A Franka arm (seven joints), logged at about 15 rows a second.
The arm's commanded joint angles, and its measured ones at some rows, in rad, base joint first. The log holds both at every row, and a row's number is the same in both.
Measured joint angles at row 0:
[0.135 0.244 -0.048 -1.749 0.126 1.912 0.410]
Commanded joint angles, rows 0 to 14:
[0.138 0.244 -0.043 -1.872 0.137 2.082 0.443]
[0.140 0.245 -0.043 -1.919 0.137 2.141 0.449]
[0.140 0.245 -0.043 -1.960 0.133 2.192 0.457]
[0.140 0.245 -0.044 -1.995 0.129 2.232 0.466]
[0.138 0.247 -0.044 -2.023 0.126 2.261 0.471]
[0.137 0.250 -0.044 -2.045 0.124 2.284 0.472]
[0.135 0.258 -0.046 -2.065 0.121 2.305 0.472]
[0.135 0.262 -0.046 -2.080 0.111 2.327 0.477]
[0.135 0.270 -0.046 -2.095 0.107 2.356 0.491]
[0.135 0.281 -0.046 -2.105 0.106 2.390 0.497]
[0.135 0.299 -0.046 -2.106 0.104 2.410 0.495]
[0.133 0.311 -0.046 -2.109 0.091 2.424 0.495]
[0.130 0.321 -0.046 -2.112 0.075 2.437 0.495]
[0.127 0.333 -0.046 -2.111 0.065 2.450 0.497]
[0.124 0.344 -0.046 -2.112 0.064 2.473 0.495]
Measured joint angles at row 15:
[0.135 0.331 -0.050 -2.102 0.087 2.431 0.476]
